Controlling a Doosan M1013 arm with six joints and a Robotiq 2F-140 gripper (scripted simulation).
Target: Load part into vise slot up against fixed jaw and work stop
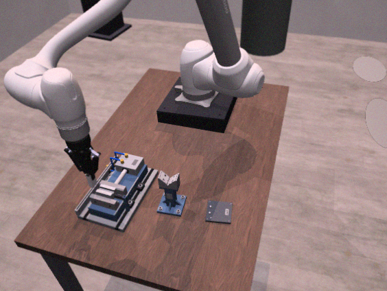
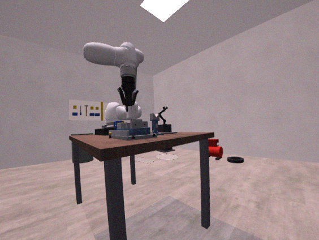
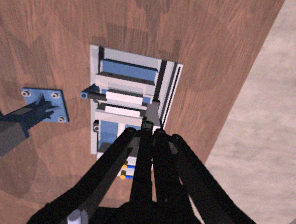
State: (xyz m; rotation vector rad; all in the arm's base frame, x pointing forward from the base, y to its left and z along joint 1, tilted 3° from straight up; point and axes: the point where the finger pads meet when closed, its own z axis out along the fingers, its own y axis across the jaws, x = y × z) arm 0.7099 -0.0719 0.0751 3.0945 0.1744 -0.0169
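The part is 50 mm to the left of my hand, 50 mm below it and 10 mm behind it. The rest, counted from my hand: fixed jaw (70 mm below, 50 mm to the left, 20 mm ahead); work stop (100 mm to the left, 60 mm below, 10 mm behind); moving jaw (70 mm below, 50 mm to the left, 40 mm behind).
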